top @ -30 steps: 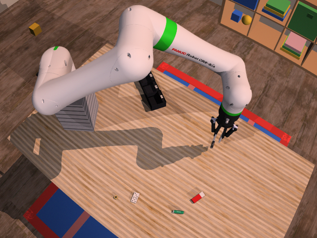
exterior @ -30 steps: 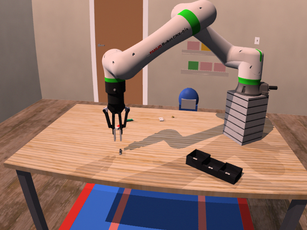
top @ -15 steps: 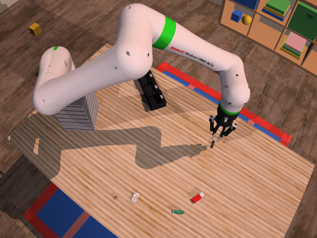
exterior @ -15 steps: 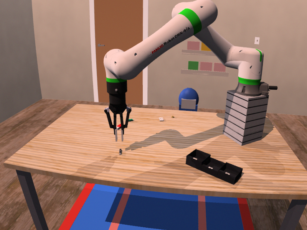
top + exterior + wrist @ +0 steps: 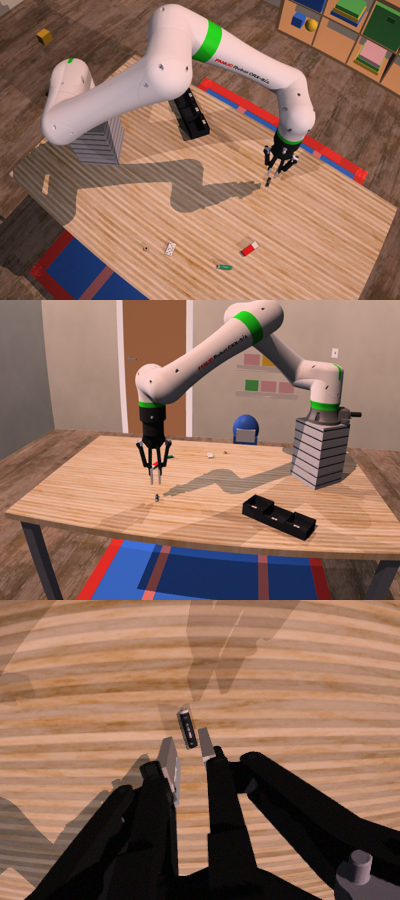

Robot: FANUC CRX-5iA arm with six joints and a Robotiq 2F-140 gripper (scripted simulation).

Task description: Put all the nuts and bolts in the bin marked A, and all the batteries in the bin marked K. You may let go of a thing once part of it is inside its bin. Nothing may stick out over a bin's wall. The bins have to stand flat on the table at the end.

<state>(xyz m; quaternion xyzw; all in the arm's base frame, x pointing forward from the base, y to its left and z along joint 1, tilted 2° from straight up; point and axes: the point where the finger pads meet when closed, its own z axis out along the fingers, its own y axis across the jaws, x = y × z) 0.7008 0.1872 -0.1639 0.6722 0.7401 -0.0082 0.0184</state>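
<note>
Right now the dark battery is 100 mm below my hand. Round my hand: green battery 400 mm to the right, 100 mm below, 10 mm behind; then three joined black bins 440 mm behind, 150 mm to the left, 80 mm below; then red-and-white block 290 mm to the right, 100 mm below, 50 mm ahead.
</note>
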